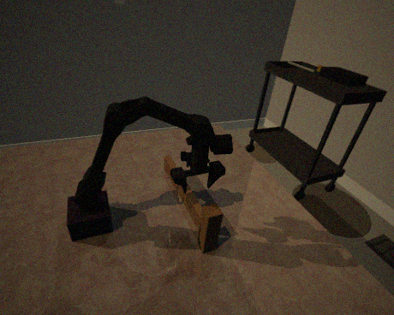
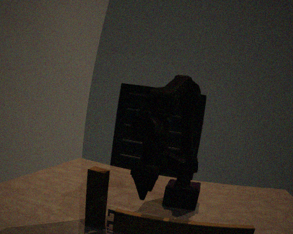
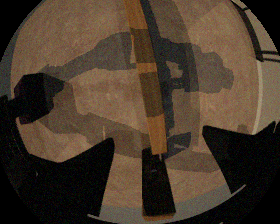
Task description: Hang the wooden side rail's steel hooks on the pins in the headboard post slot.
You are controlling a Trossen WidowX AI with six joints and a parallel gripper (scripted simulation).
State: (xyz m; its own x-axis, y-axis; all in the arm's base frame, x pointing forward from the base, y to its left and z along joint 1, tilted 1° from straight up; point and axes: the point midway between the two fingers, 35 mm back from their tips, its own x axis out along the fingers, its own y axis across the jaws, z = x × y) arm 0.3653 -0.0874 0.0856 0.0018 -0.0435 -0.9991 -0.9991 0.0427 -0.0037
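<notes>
Right now the headboard post is 140 mm to the right of my gripper tip, 50 mm below it and 10 mm behind it.
</notes>
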